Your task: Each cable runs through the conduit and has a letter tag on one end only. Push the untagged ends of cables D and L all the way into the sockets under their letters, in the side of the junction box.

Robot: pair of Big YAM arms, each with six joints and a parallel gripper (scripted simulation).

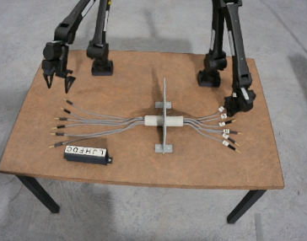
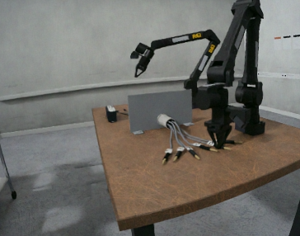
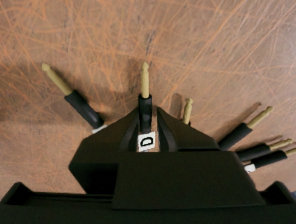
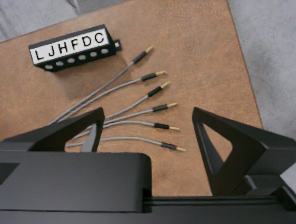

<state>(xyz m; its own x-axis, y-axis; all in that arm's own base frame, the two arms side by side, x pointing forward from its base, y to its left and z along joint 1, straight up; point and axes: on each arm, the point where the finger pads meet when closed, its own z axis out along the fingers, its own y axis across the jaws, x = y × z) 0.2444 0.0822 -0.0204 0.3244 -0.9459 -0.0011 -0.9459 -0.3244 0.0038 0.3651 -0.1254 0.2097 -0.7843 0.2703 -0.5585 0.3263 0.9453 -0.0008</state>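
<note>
Now: the tagged cable end 200 mm ahead of my left hand and 10 mm to the left of it.
</note>
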